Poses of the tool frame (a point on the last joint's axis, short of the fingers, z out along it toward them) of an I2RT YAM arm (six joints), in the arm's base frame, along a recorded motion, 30 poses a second.
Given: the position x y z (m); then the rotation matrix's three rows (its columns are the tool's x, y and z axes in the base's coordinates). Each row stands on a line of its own.
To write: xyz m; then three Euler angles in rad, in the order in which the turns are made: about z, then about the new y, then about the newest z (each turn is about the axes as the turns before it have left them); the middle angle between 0 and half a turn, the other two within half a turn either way. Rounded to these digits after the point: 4 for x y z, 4 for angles.
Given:
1:
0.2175, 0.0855, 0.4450
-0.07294, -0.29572, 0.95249
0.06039, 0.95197, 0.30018
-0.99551, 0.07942, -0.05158
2:
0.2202, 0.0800, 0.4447
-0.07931, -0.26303, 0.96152
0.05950, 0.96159, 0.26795
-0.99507, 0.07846, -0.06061
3:
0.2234, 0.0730, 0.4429
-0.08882, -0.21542, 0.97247
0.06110, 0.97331, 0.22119
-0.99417, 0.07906, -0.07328
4:
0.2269, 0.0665, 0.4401
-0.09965, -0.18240, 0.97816
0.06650, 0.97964, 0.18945
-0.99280, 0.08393, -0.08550
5:
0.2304, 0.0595, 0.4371
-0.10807, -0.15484, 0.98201
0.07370, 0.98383, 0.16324
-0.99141, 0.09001, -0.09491
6:
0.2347, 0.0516, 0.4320
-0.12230, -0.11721, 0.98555
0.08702, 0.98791, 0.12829
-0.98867, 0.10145, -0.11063
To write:
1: 0.2175, 0.0855, 0.4450, 0.3053, 1.6224, 0.0796
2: 0.2202, 0.0800, 0.4447, 0.2718, 1.6314, 0.0787
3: 0.2234, 0.0730, 0.4429, 0.2236, 1.6441, 0.0794
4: 0.2269, 0.0665, 0.4401, 0.1913, 1.6564, 0.0843
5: 0.2304, 0.0595, 0.4371, 0.1647, 1.6658, 0.0905
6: 0.2347, 0.0516, 0.4320, 0.1294, 1.6816, 0.1023
